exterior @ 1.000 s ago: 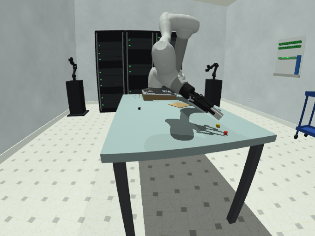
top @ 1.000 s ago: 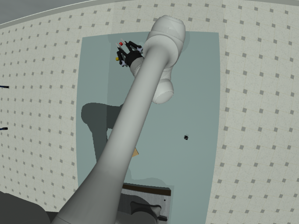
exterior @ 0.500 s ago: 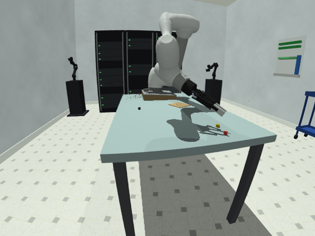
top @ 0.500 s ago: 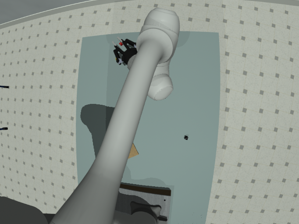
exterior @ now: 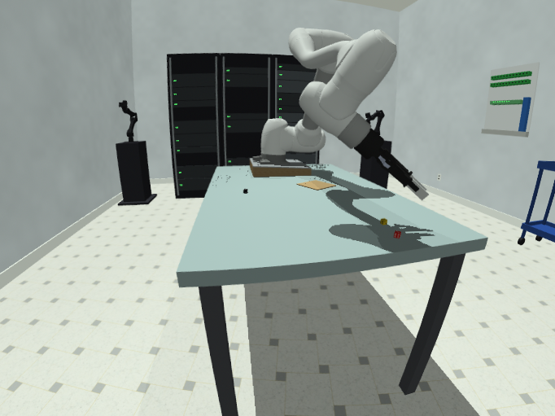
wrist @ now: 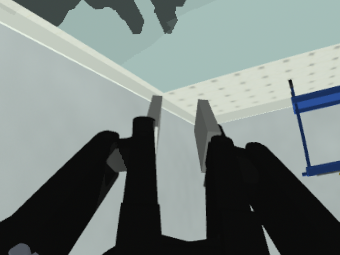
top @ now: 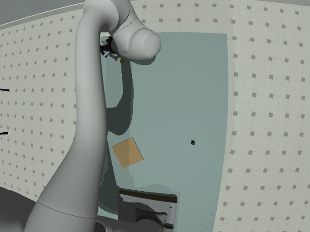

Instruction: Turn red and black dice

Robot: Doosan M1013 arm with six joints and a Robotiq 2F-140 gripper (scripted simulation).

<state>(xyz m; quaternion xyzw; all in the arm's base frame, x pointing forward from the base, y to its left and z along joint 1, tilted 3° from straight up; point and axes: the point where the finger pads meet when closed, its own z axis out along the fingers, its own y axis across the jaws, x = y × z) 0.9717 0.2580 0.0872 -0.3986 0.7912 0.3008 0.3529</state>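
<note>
My gripper is now 120 mm above the red die, 80 mm to the left of it and 40 mm short of it. Also, from my hand: black die (490 mm behind, 460 mm to the right, 120 mm below); then tan mat (570 mm behind, 130 mm below, 110 mm to the right); then yellow die (120 mm below, 60 mm to the right, 50 mm behind).
</note>
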